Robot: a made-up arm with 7 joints.
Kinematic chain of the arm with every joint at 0, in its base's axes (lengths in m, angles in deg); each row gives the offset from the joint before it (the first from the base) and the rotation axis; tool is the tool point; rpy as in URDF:
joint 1: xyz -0.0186 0.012 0.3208 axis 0 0.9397 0.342
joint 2: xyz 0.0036 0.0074 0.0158 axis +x
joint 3: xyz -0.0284 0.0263 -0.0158 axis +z
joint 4: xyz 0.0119 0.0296 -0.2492 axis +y
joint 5: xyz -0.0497 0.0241 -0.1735 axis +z
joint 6: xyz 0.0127 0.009 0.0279 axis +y
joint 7: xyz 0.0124 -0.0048 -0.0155 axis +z
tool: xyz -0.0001 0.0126 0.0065 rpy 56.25 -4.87 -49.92
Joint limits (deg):
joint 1: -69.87..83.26
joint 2: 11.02..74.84
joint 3: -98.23..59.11
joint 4: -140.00..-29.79
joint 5: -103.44..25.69
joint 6: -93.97..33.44
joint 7: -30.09..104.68
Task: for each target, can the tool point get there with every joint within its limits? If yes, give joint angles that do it. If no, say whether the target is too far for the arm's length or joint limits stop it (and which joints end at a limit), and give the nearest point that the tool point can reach.
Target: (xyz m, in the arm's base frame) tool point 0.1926 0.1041 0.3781
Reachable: yes | joints -57.06 39.34 -21.33 -122.56 -16.83 -19.24 -13.25
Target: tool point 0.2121 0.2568 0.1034
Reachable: yes | joints -28.06 25.46 15.30 -50.40 -32.68 -14.84 62.83
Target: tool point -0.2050 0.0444 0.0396
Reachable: yes | joints 49.19 24.15 -69.85 -81.37 8.84 6.25 86.38
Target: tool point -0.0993 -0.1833 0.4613
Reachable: no: joint limits stop it (at a limit: joint 1, joint 2, joint 3, joint 4, joint 5, joint 7) | nearest point -0.1607 -0.1154 0.2839 | short by 0.200 m
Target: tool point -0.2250 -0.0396 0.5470
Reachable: no: joint limits stop it (at a limit: joint 1, joint 3, joint 4, joint 5, joint 7) | nearest point -0.2198 0.0397 0.3347 | short by 0.227 m
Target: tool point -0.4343 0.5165 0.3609
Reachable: no: too far | nearest point -0.2976 0.3585 0.3506 | short by 0.209 m
